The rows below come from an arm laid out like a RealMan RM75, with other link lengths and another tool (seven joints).
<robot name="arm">
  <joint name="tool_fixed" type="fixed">
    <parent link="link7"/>
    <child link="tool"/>
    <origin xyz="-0.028 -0.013 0.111" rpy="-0.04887 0 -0.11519"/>
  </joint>
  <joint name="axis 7" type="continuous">
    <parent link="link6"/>
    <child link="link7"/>
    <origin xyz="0 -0.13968 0" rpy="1.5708 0 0"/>
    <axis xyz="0 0 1"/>
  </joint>
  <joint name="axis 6" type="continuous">
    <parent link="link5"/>
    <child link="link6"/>
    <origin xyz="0 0 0" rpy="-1.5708 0 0"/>
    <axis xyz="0 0 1"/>
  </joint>
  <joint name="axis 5" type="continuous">
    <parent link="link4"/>
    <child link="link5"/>
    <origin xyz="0 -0.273 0" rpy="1.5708 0 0"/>
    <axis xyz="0 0 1"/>
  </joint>
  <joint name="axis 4" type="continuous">
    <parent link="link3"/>
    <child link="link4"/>
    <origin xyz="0 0 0" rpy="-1.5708 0 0"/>
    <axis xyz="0 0 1"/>
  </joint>
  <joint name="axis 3" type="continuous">
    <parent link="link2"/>
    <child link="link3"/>
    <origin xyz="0 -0.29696 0" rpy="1.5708 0 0"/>
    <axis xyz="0 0 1"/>
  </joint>
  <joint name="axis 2" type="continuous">
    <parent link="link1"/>
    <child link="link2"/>
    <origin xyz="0 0 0" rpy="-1.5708 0 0"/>
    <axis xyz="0 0 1"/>
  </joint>
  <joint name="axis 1" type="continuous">
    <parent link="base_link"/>
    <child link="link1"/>
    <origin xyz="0 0 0.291"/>
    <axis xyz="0 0 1"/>
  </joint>
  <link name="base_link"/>
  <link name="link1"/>
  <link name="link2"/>
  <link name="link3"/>
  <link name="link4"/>
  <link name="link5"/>
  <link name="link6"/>
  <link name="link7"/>
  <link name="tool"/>
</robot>
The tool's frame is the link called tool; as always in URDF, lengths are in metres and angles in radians. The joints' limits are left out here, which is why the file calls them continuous.
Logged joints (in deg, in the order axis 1, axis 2, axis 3, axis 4, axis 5, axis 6, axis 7), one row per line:
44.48 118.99 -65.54 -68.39 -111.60 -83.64 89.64
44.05 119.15 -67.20 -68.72 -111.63 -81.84 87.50
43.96 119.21 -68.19 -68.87 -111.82 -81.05 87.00
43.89 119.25 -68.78 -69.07 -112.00 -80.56 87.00
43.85 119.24 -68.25 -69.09 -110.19 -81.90 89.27
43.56 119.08 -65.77 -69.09 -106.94 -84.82 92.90
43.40 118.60 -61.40 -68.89 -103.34 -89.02 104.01
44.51 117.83 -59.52 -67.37 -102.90 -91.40 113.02
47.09 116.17 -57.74 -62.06 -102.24 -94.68 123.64
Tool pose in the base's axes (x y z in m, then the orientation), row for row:
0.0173 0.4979 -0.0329 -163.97 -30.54 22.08
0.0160 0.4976 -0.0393 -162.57 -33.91 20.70
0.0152 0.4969 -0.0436 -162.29 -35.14 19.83
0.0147 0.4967 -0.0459 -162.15 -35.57 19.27
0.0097 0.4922 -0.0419 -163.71 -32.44 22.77
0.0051 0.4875 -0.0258 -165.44 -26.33 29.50
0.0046 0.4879 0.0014 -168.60 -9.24 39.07
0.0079 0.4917 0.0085 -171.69 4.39 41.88
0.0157 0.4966 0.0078 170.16 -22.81 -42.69
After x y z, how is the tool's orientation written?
As a rotation vector, in degrees.
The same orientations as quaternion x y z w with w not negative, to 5 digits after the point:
-0.96947 -0.18057 0.13055 0.10240
-0.96550 -0.20139 0.12294 0.11013
-0.96444 -0.20883 0.11784 0.11120
-0.96414 -0.21150 0.11458 0.11216
-0.96698 -0.19161 0.13449 0.10072
-0.96898 -0.15421 0.17278 0.08629
-0.97114 -0.05322 0.22505 0.05831
-0.97083 0.02482 0.23681 0.02811
0.96150 -0.12889 -0.24122 0.02696

